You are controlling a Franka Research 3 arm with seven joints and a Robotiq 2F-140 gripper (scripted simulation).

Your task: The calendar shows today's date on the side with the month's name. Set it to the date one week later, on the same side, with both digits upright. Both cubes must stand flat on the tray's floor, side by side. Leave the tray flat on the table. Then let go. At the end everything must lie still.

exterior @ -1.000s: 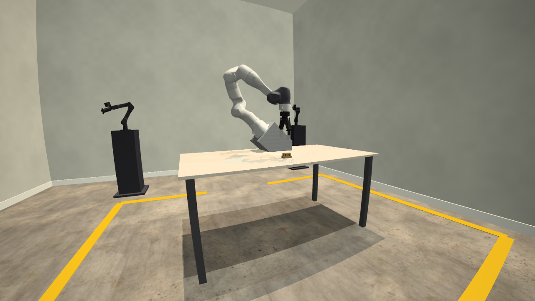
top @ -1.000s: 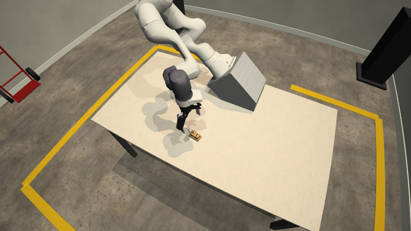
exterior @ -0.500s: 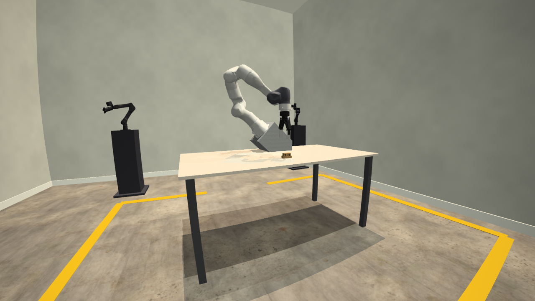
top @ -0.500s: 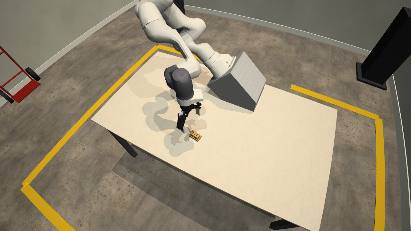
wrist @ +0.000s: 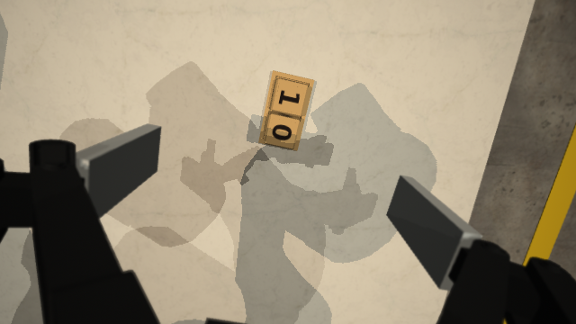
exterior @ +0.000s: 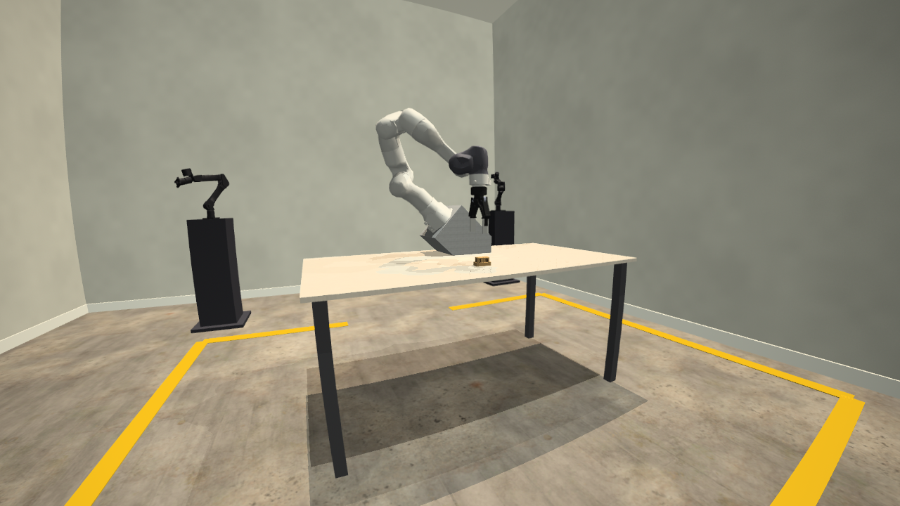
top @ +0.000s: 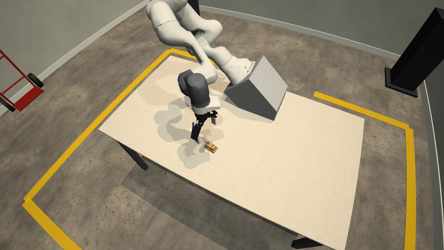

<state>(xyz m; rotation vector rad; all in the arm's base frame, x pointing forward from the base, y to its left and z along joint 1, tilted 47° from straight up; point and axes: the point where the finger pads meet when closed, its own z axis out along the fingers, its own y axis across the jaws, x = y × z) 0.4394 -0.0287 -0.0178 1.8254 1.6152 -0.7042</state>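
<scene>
Now: the wooden digit cube 14 cm below my hand. The rest, counted from my hand: wooden tray (2 cm to the left, 16 cm below).
</scene>
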